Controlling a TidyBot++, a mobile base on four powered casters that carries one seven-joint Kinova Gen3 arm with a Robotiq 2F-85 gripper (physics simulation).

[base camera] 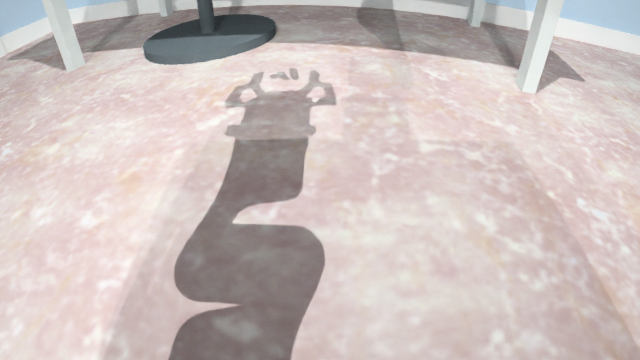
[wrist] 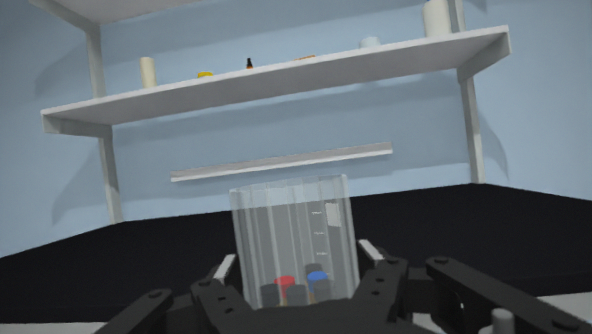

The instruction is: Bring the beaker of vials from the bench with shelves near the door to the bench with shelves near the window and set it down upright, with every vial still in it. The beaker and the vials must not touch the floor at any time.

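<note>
My gripper [wrist: 298, 263] is shut on the clear beaker [wrist: 295, 225], one finger on each side of it, in the wrist view. The beaker stands nearly upright in that view, with a slight lean. Several vials with a red cap [wrist: 285, 284], a blue cap [wrist: 317, 281] and dark caps sit low inside it; their lower parts are hidden by the gripper body. Behind the beaker is a bench with a black top [wrist: 425, 225] and a shelf [wrist: 280, 85] above it. Which of the two benches this is, I cannot tell. The gripper's shadow shows on the floor in the base camera view.
Bottles and jars, among them a cream cylinder [wrist: 148, 73] and a white bottle [wrist: 437, 19], stand on the shelf. A narrow ledge [wrist: 285, 161] runs along the wall. In the base camera view, a round dark stool base [base camera: 210, 42] stands between white bench legs [base camera: 65, 37] [base camera: 540, 47].
</note>
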